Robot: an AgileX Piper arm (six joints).
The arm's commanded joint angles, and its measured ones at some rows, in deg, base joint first. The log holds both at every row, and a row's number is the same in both.
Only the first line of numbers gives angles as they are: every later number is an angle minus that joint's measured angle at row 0.
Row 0, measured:
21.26 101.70 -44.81 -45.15 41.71 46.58
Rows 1 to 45, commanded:
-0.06 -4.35 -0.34 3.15 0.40 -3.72
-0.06 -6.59 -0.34 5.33 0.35 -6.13
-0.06 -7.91 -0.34 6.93 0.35 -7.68
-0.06 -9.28 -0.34 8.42 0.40 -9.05
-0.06 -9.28 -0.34 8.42 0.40 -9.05
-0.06 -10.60 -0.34 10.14 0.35 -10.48
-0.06 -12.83 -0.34 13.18 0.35 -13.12
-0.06 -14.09 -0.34 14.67 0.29 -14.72
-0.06 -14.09 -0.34 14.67 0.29 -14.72
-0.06 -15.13 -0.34 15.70 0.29 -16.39
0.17 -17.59 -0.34 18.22 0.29 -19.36
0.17 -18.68 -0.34 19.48 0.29 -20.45
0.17 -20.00 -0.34 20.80 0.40 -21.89
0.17 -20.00 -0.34 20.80 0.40 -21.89
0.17 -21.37 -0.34 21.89 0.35 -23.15
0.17 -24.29 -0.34 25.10 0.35 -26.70
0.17 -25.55 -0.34 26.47 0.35 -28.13
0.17 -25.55 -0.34 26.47 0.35 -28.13
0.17 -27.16 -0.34 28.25 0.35 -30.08
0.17 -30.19 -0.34 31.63 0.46 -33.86
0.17 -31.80 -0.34 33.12 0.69 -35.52
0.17 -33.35 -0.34 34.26 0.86 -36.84
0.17 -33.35 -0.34 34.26 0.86 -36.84
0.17 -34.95 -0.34 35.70 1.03 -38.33
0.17 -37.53 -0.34 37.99 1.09 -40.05
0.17 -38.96 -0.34 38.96 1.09 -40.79
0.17 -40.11 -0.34 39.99 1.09 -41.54
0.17 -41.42 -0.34 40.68 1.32 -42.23
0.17 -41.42 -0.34 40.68 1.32 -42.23
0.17 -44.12 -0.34 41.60 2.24 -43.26
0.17 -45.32 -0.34 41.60 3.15 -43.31
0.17 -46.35 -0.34 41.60 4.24 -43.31
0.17 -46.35 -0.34 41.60 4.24 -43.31
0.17 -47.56 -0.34 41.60 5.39 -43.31
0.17 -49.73 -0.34 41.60 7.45 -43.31
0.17 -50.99 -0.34 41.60 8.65 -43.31
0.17 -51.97 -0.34 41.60 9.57 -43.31
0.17 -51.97 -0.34 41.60 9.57 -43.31
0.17 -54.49 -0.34 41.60 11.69 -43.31
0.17 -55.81 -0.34 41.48 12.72 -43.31
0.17 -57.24 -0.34 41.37 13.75 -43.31
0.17 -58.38 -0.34 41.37 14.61 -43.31
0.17 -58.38 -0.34 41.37 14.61 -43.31
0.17 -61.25 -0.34 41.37 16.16 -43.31
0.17 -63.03 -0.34 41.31 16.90 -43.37
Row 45, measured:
0.05 -59.13 -0.17 41.20 14.38 -42.63
